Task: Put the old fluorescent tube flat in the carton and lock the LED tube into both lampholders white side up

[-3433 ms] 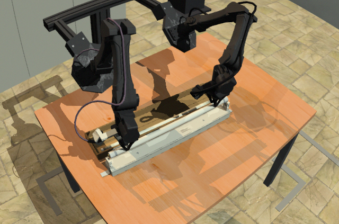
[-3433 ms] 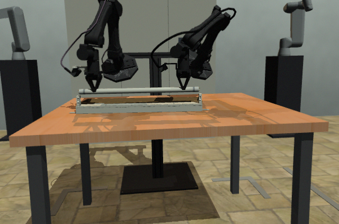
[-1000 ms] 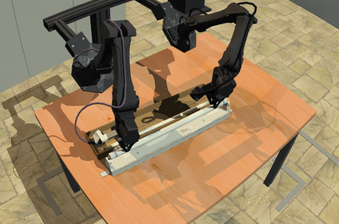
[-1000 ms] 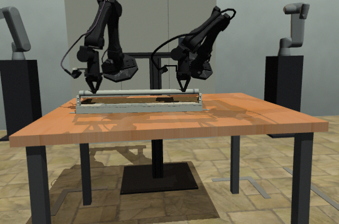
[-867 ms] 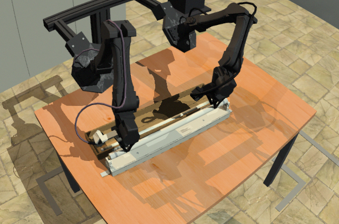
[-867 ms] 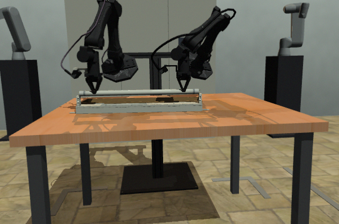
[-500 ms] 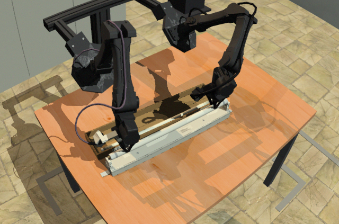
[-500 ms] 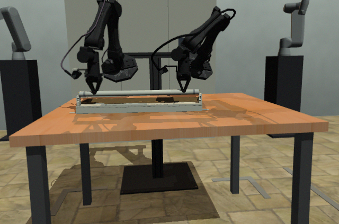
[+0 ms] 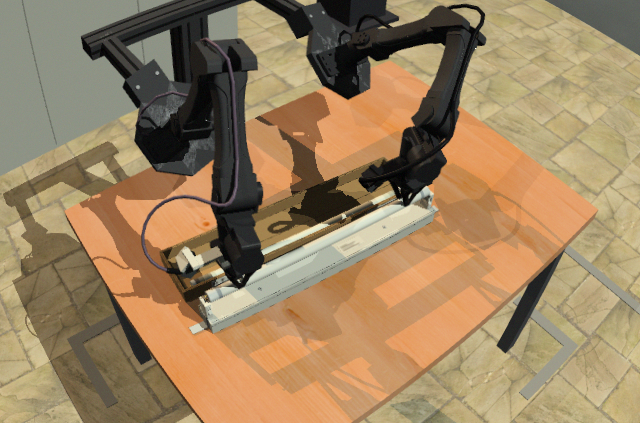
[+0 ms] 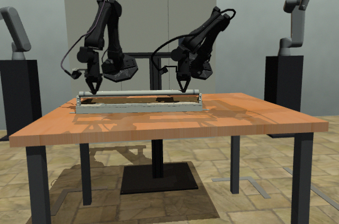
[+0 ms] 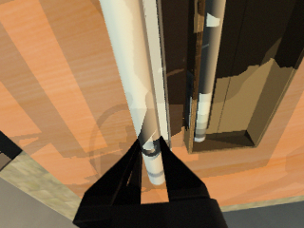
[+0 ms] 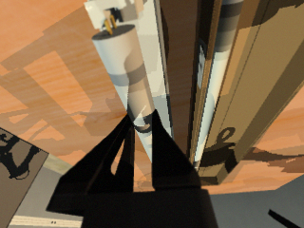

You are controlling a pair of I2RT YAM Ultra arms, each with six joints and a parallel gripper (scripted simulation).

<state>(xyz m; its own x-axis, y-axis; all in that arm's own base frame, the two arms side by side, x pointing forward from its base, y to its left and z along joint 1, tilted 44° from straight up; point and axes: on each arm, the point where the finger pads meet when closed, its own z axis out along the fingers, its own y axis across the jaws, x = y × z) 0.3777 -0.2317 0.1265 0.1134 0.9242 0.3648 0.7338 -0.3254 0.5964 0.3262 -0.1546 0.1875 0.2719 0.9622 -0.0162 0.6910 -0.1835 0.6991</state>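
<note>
My right hand is 22 cm to the right of the light fixture, 5 cm above it and 2 cm short of it.
The light fixture is 22 cm to the right of my left hand, 5 cm below it and 2 cm behind it.
</note>
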